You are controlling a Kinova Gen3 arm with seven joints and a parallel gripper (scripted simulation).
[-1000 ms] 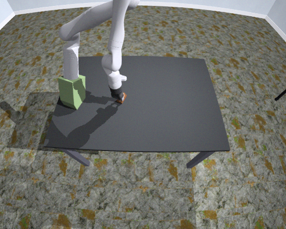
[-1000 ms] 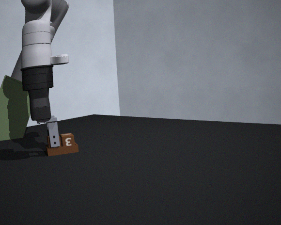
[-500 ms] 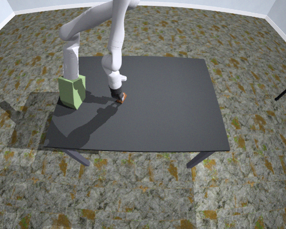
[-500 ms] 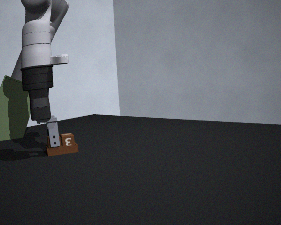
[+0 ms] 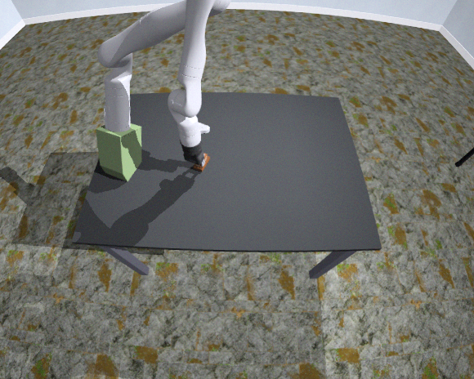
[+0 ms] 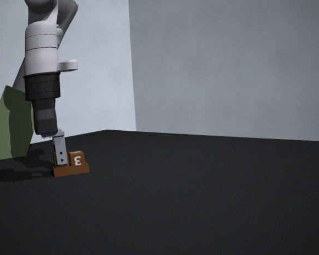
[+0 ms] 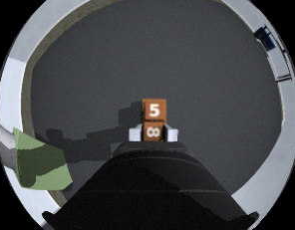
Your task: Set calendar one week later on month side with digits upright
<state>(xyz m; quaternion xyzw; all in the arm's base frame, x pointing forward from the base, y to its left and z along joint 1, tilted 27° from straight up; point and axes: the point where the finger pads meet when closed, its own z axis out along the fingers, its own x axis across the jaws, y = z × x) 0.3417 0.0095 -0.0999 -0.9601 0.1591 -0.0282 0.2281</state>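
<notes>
The brown calendar tray lies 30 mm below my hand, 20 mm to the left of it and 10 mm ahead of it. Round my hand: cube 30 mm to the left, 20 mm below, 10 mm ahead.
</notes>
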